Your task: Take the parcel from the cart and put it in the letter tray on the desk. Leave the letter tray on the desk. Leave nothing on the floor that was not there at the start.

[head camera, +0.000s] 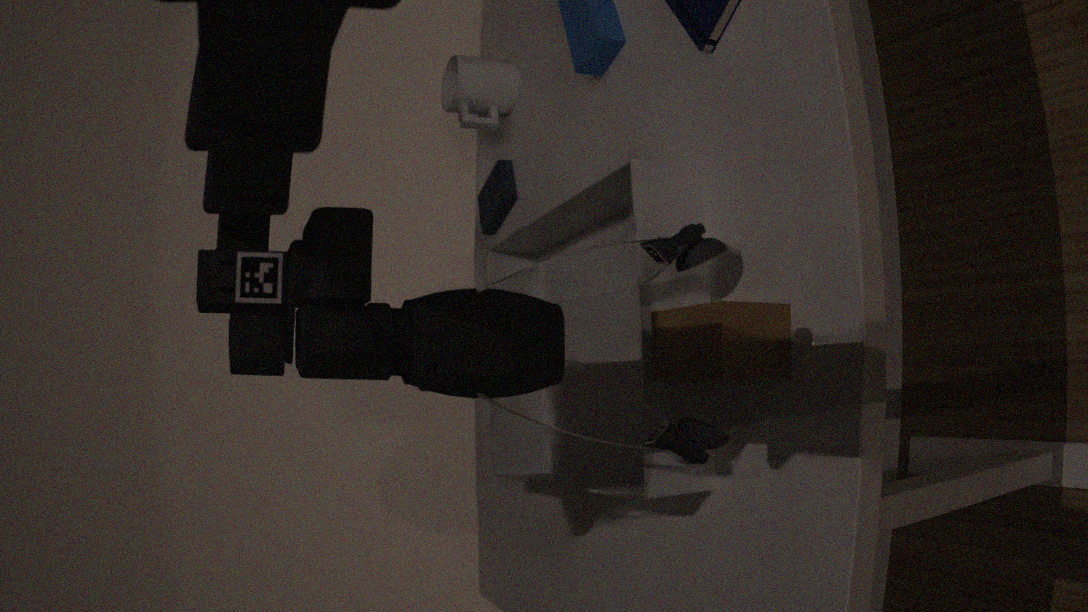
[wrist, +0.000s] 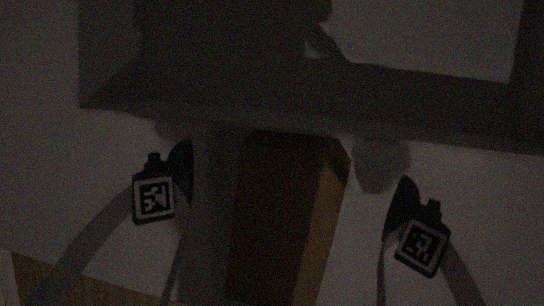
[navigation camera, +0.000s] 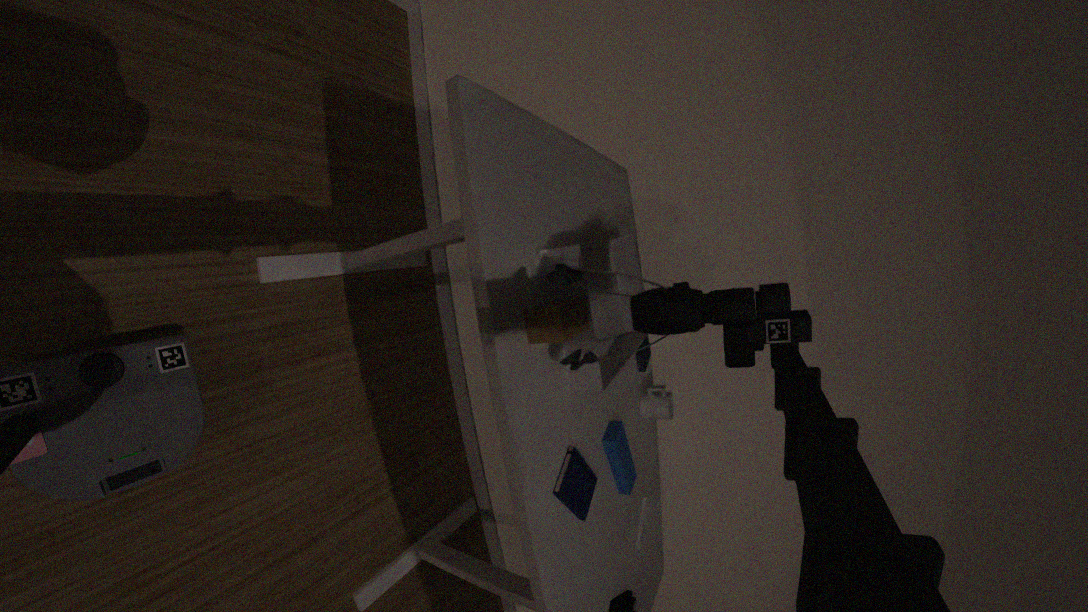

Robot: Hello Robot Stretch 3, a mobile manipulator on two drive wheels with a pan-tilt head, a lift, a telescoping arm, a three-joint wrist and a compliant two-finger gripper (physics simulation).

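Pixels of known places: gripper, fingertip midpoint: (wrist: 291, 181); robot's base, origin of the base link: (navigation camera: 104, 368).
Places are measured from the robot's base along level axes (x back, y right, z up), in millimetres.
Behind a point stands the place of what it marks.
The parcel, an orange-brown box (head camera: 753, 334) @[z 984, x 27, y 458 mm] (navigation camera: 551, 323) @[z 995, x 19, y 458 mm] (wrist: 280, 215) @[z 1010, x 20, y 515 mm], is on the white desk (head camera: 791, 152) @[z 950, x 151, y 446 mm] (navigation camera: 517, 167) @[z 950, x -221, y 500 mm], outside the letter tray and close beside its near wall. Whether it touches that wall is unclear. The light grey letter tray (head camera: 578, 209) @[z 991, x 151, y 709 mm] (navigation camera: 620, 361) @[z 1000, x 151, y 707 mm] (wrist: 450, 107) @[z 953, x 114, y 580 mm] is on the desk, partly hidden by the wrist in the head view. My gripper (head camera: 688, 342) @[z 966, x 23, y 518 mm] (navigation camera: 569, 315) @[z 966, x 23, y 518 mm] (wrist: 291, 181) @[z 966, x 23, y 518 mm] is open, with one finger on each side of the parcel and visible gaps between them in the wrist view. The cart does not show.
A dark block (head camera: 498, 196) @[z 968, x 222, y 993 mm] (navigation camera: 643, 355) @[z 968, x 221, y 992 mm], a white mug (head camera: 486, 83) @[z 997, x 367, y 966 mm] (navigation camera: 656, 403) @[z 1000, x 357, y 970 mm], a blue box (head camera: 593, 38) @[z 980, x 324, y 689 mm] (navigation camera: 620, 456) @[z 980, x 372, y 701 mm] and a dark blue book (head camera: 703, 22) @[z 962, x 280, y 523 mm] (navigation camera: 575, 487) @[z 962, x 331, y 515 mm] are on the desk beside the tray. A wall rises behind the desk. My base (navigation camera: 152, 426) @[z 160, x 144, y 58 mm] stands on the wooden floor.
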